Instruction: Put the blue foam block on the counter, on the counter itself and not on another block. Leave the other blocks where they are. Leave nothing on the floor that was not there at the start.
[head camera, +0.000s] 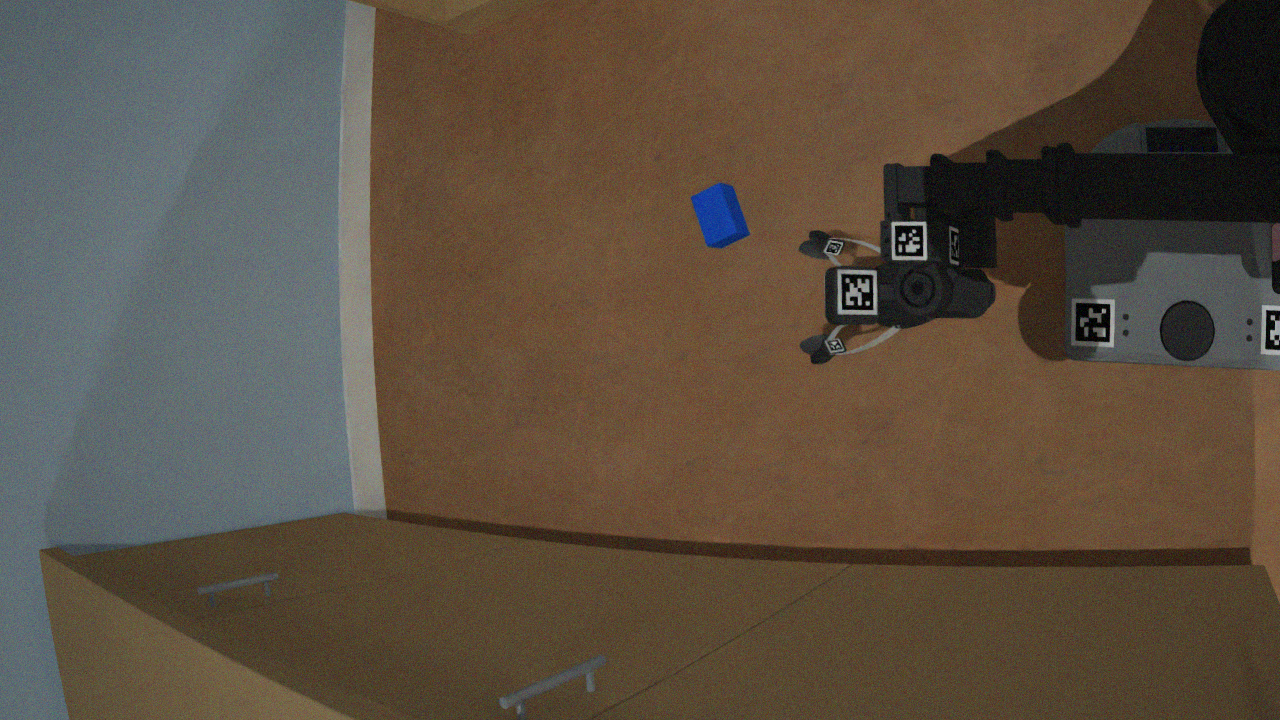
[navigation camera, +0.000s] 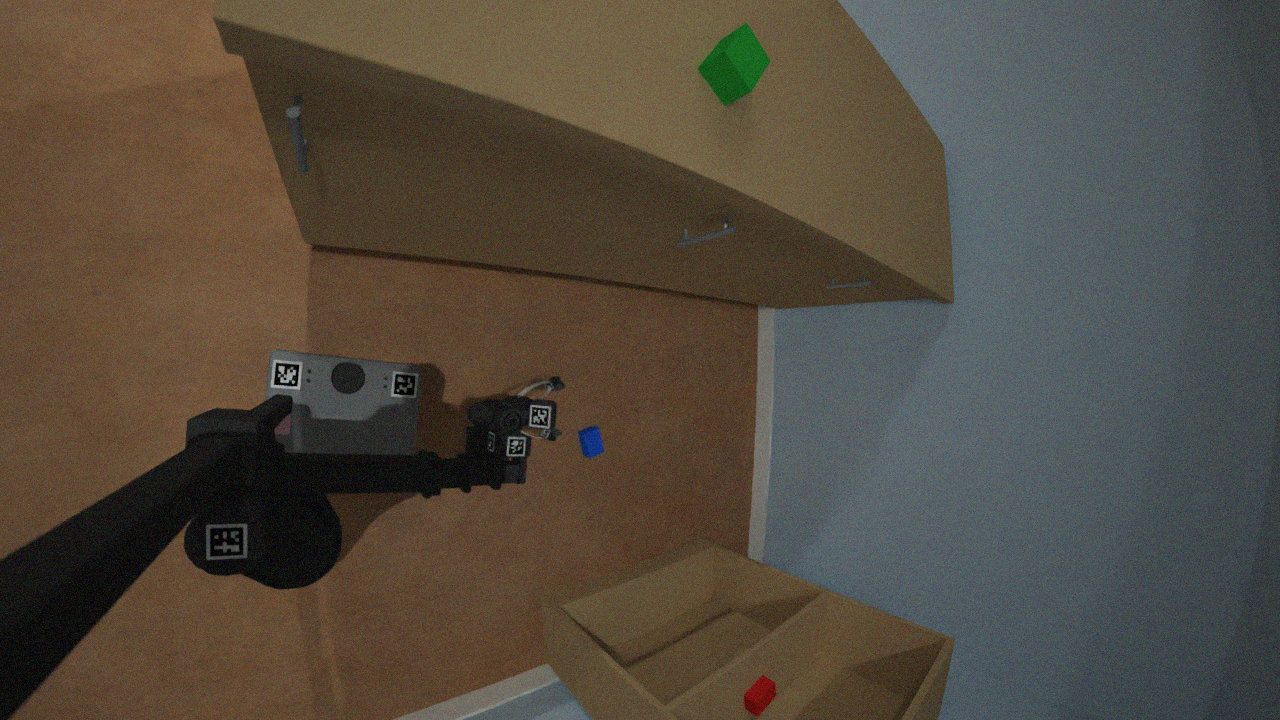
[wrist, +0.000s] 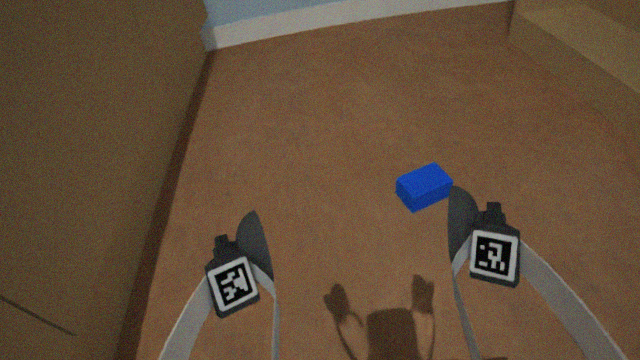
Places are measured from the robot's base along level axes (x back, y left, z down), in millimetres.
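Pixels of known places: gripper, fingertip midpoint: (head camera: 808, 297) (navigation camera: 558, 408); robot's base at its link origin: (head camera: 1183, 327) (navigation camera: 348, 376).
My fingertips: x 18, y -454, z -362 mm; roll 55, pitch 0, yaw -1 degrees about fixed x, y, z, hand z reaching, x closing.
Ahead of a thing's pixels: the offset from my fingertips to its top centre. "spot": to the spot under its first point. Level surfaces: height alone.
The blue foam block @(dx +141, dy -314, dz +316 mm) (head camera: 719, 215) (navigation camera: 590, 441) (wrist: 424, 187) lies on the floor. My gripper (head camera: 815, 296) (navigation camera: 555, 409) (wrist: 355, 225) is open and empty above the floor, with its fingers wide apart. In the head view the block is left of and a little above the upper finger. In the wrist view it shows beyond the fingertips, close beside the right fingertip in the picture. The counter @(dz -549 mm) (head camera: 116, 644) (navigation camera: 501, 67) bears a green block @(dx -505, dy +107, dz -594 mm) (navigation camera: 733, 64). A red block @(dx +808, dy -550, dz -328 mm) (navigation camera: 759, 694) is in the open wooden unit (navigation camera: 590, 662); which part bears it I cannot tell.
Cabinet fronts with bar handles (head camera: 553, 682) (navigation camera: 707, 234) stand below the counter. A blue-grey wall (head camera: 179, 268) (navigation camera: 1029, 402) with a white baseboard @(spot: dx +80, dy -1284, dz +317 mm) (head camera: 356, 268) (navigation camera: 761, 429) closes the far end of the floor. My base (head camera: 1154, 259) (navigation camera: 353, 429) stands behind the gripper.
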